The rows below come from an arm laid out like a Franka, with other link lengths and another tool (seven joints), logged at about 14 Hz.
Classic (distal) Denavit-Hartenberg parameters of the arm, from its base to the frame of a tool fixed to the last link. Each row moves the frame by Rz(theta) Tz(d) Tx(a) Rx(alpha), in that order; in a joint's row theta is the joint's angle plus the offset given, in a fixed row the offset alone. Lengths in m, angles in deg.
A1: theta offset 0, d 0.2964, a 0, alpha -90
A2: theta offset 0, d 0, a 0, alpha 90
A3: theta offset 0, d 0.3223, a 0.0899, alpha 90
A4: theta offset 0, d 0, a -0.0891, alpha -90
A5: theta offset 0, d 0.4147, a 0, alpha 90
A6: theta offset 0, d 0, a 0.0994, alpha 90
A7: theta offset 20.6, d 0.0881, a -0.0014, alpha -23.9
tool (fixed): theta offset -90, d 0.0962, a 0, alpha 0
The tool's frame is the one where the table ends.
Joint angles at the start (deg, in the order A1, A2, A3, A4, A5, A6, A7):
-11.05, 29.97, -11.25, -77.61, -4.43, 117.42, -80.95
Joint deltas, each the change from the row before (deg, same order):
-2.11, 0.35, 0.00, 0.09, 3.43, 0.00, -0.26
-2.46, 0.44, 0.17, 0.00, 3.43, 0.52, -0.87
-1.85, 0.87, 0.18, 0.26, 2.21, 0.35, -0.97
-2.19, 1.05, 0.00, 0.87, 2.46, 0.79, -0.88
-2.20, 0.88, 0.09, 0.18, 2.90, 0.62, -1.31
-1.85, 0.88, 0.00, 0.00, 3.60, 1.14, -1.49
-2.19, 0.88, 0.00, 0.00, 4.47, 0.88, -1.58
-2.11, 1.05, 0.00, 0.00, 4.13, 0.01, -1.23
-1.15, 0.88, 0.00, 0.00, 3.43, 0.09, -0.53
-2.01, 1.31, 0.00, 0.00, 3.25, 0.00, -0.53
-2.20, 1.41, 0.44, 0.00, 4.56, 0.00, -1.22
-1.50, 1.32, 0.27, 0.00, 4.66, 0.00, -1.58
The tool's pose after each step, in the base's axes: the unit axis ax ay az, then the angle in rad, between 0 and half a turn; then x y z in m. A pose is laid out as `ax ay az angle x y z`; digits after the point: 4 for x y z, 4 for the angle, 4 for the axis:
0.4276 0.8921 -0.1459 2.5863 0.7507 -0.3360 0.3447
0.4547 0.8818 -0.1248 2.5927 0.7406 -0.3611 0.3381
0.4698 0.8756 -0.1119 2.6007 0.7339 -0.3801 0.3283
0.4905 0.8657 -0.0996 2.5930 0.7264 -0.4060 0.3237
0.5097 0.8563 -0.0832 2.5951 0.7161 -0.4296 0.3139
0.5295 0.8460 -0.0624 2.5882 0.7081 -0.4496 0.3041
0.5552 0.8309 -0.0365 2.5829 0.6967 -0.4725 0.2938
0.5799 0.8146 -0.0124 2.5937 0.6831 -0.4931 0.2789
0.5996 0.8002 0.0084 2.6016 0.6764 -0.5031 0.2669
0.6240 0.7810 0.0253 2.6173 0.6612 -0.5229 0.2486
0.6484 0.7594 0.0541 2.6284 0.6483 -0.5390 0.2291
0.6665 0.7408 0.0837 2.6334 0.6406 -0.5486 0.2118

